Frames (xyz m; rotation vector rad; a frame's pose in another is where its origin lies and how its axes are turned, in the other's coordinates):
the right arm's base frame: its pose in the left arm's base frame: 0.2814 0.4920 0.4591 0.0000 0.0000 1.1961
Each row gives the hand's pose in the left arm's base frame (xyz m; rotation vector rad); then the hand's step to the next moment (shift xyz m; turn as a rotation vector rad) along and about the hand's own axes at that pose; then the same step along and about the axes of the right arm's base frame.
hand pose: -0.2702 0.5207 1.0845 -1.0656 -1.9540 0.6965
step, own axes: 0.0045 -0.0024 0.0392 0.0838 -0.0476 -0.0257
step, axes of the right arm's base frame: -0.0138 0.0326 -0.0176 0.0376 0.0440 0.0812
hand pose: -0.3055 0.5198 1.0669 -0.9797 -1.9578 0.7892
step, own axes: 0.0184 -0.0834 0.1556 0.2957 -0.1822 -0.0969
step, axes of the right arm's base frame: -0.1121 0.1376 -0.0041 0.1269 0.1529 0.3009
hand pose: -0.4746 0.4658 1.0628 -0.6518 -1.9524 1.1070
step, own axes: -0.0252 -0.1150 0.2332 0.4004 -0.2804 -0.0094
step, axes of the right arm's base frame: -0.2389 0.1043 0.0175 0.0659 0.2753 0.3986
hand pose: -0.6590 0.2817 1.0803 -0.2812 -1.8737 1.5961
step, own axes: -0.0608 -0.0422 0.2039 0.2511 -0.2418 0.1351
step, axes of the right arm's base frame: -0.2161 -0.0152 0.0100 -0.1031 0.1890 0.3056
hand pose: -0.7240 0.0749 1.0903 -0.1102 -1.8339 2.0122
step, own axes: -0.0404 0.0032 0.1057 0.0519 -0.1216 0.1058
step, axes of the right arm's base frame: -0.1049 -0.0425 0.0019 -0.0889 0.0211 0.1426
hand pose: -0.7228 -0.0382 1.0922 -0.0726 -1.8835 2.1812
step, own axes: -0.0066 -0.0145 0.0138 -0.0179 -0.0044 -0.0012
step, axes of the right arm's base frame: -0.0099 -0.0102 0.0155 0.0045 -0.0178 0.0018
